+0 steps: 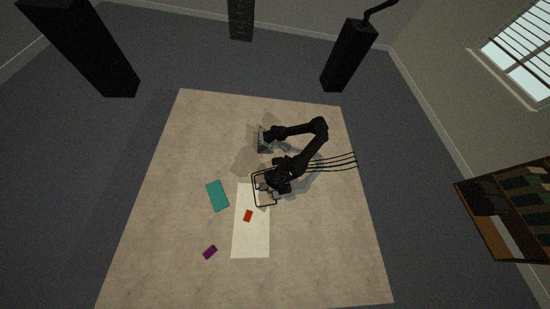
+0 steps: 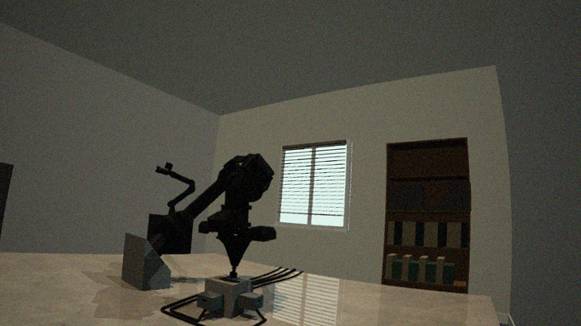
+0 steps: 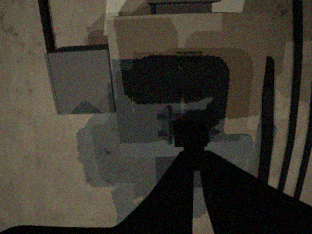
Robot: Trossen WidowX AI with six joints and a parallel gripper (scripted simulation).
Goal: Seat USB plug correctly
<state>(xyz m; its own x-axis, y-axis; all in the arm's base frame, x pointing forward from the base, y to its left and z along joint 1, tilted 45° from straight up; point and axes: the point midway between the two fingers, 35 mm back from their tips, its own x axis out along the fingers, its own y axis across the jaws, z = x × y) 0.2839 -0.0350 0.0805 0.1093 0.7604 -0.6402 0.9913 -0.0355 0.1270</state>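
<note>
Now: gripper tip 2 cm above the dark USB plug. Round my gripper tip: teal flat block (34 cm to the right, 10 cm below, 2 cm ahead); then purple block (36 cm to the right, 29 cm ahead, 10 cm below); then orange block (18 cm to the right, 15 cm ahead, 10 cm below).
</note>
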